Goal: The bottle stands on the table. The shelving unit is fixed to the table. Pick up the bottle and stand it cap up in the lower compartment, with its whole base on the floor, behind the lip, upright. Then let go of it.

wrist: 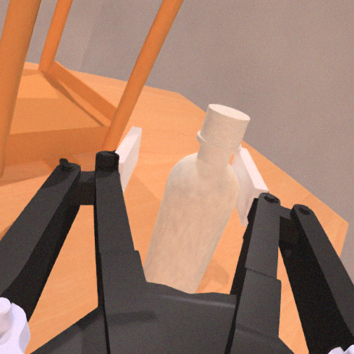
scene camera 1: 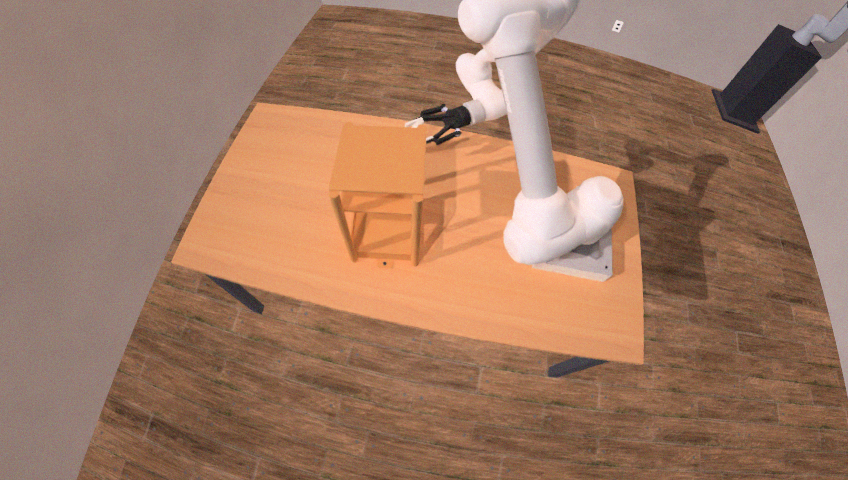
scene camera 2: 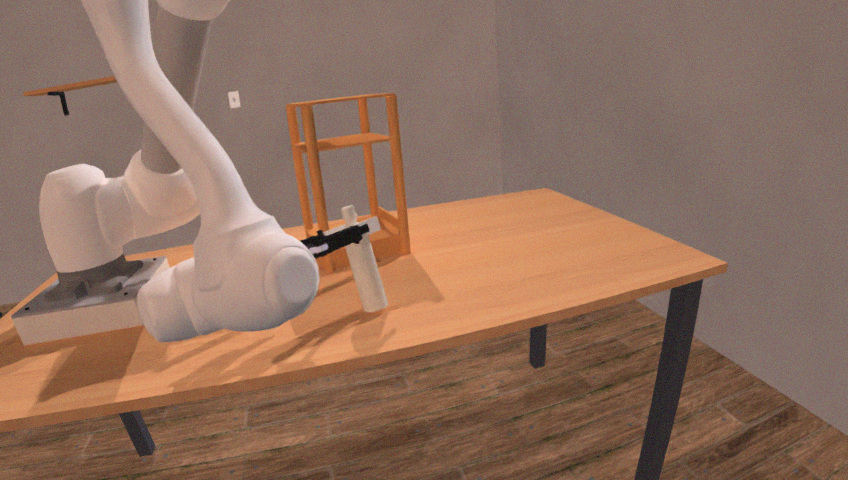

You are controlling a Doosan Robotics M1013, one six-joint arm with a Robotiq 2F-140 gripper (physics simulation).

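Seen in the pictures: gripper, between the fingertips: (scene camera 2: 362, 226); arm's base, origin of its link: (scene camera 2: 97, 282).
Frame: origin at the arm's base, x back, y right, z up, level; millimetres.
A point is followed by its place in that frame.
Observation:
The pale capped bottle (scene camera 2: 367, 276) {z 12, x -628, y 254 mm} (wrist: 197, 210) is cap up and leans, outside the shelving unit (scene camera 1: 377, 157) {z 332, x -646, y -130 mm} (scene camera 2: 398, 178) {z 130, x -757, y -21 mm} (wrist: 143, 70). In scene camera 2 its base is low over or on the table (scene camera 1: 255, 226) {z -67, x -1117, y -226 mm} (scene camera 2: 535, 237) {z -66, x -1103, y 18 mm} (wrist: 162, 125); I cannot tell whether it touches. My gripper (scene camera 1: 421, 132) {z 87, x -639, y 181 mm} (scene camera 2: 364, 228) {z 87, x -639, y 181 mm} (wrist: 186, 152) is open around the bottle's upper part. In the wrist view a gap shows at the left pad, while the right pad is close beside the shoulder and neck. The unit's lower compartment floor (wrist: 45, 112) shows behind its lip (wrist: 55, 142).
The unit's posts and lip are close beyond the bottle in scene camera 2. A small plate with a dark spot (scene camera 1: 385, 262) {z -58, x -614, y -244 mm} is at the unit's foot. The arm's base (scene camera 1: 574, 261) {z -2, x -1, y -116 mm} (scene camera 2: 89, 303) {z 1, x -39, y 130 mm} stands on the table.

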